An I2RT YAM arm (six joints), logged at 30 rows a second.
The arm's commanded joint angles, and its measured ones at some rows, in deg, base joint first. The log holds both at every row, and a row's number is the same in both.
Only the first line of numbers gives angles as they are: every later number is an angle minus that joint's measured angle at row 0.
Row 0, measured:
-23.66 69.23 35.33 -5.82 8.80 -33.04
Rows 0 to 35, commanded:
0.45 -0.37 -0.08 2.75 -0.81 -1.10
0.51 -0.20 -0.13 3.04 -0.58 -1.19
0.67 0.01 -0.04 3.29 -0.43 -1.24
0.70 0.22 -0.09 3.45 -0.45 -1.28
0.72 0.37 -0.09 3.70 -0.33 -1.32
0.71 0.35 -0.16 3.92 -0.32 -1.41
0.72 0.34 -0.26 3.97 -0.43 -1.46
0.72 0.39 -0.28 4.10 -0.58 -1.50
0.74 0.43 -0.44 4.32 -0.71 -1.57
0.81 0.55 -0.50 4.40 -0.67 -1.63
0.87 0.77 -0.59 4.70 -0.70 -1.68
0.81 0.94 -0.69 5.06 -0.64 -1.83
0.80 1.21 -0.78 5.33 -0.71 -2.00
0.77 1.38 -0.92 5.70 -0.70 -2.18
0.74 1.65 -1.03 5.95 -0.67 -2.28
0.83 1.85 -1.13 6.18 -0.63 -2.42
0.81 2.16 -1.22 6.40 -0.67 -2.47
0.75 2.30 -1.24 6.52 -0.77 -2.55
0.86 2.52 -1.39 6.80 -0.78 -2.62
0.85 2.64 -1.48 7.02 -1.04 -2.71
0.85 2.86 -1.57 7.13 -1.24 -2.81
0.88 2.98 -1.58 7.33 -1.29 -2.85
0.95 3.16 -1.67 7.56 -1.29 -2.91
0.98 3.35 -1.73 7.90 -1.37 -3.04
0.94 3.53 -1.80 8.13 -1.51 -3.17
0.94 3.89 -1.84 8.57 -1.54 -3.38
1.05 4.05 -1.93 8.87 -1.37 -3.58
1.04 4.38 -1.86 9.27 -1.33 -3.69
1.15 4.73 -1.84 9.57 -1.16 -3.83
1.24 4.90 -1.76 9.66 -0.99 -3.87
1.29 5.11 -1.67 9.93 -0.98 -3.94
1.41 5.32 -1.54 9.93 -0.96 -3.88
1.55 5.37 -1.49 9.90 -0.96 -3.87
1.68 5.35 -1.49 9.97 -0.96 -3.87
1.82 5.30 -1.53 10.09 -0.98 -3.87
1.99 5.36 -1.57 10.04 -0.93 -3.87
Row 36, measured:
1.49 4.15 -0.74 10.31 -0.68 -2.84
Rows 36 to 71, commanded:
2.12 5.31 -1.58 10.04 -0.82 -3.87
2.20 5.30 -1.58 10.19 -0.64 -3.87
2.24 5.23 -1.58 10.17 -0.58 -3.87
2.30 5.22 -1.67 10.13 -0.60 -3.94
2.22 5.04 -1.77 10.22 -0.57 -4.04
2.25 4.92 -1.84 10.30 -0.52 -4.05
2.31 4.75 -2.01 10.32 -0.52 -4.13
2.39 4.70 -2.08 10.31 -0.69 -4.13
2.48 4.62 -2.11 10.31 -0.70 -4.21
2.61 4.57 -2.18 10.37 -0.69 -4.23
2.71 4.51 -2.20 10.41 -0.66 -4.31
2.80 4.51 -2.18 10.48 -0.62 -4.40
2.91 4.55 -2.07 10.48 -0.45 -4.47
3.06 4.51 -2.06 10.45 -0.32 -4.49
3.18 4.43 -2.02 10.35 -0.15 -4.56
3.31 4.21 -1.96 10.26 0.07 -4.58
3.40 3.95 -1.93 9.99 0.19 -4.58
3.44 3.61 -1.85 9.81 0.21 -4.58
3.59 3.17 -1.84 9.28 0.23 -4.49
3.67 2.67 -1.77 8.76 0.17 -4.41
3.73 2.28 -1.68 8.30 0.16 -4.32
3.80 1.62 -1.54 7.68 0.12 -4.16
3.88 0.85 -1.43 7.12 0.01 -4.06
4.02 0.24 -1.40 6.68 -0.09 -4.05
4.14 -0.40 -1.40 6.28 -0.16 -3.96
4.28 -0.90 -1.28 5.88 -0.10 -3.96
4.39 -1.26 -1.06 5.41 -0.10 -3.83
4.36 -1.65 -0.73 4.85 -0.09 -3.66
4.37 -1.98 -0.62 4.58 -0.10 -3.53
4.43 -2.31 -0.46 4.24 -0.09 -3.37
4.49 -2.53 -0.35 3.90 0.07 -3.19
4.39 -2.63 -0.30 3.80 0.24 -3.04
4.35 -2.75 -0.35 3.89 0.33 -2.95
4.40 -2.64 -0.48 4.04 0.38 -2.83
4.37 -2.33 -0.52 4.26 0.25 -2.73
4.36 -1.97 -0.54 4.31 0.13 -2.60
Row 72, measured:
4.07 -1.83 -1.05 4.10 -0.16 -2.97
